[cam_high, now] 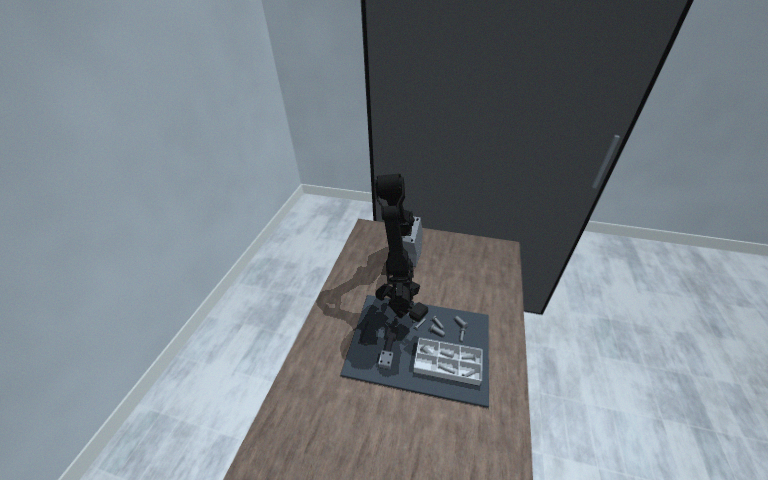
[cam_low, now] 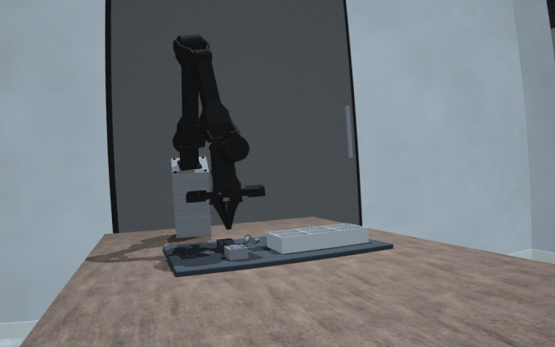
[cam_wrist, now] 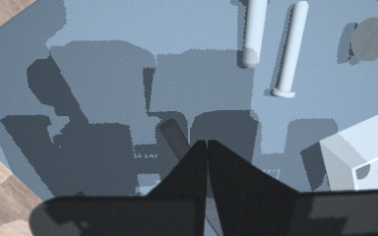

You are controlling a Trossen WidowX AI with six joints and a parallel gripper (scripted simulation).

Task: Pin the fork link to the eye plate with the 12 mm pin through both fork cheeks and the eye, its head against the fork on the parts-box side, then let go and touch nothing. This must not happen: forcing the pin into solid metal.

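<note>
Now: the pale grey pin 14 cm to the left of my hand, 7 cm below it and 1 cm behind it. The rest, counted from my hand: dark eye plate 8 cm ahead, 6 cm below, 3 cm to the right; then dark mat 8 cm below, 7 cm to the left, 7 cm ahead; then thin dark rod 12 cm to the right, 8 cm ahead, 7 cm below.
</note>
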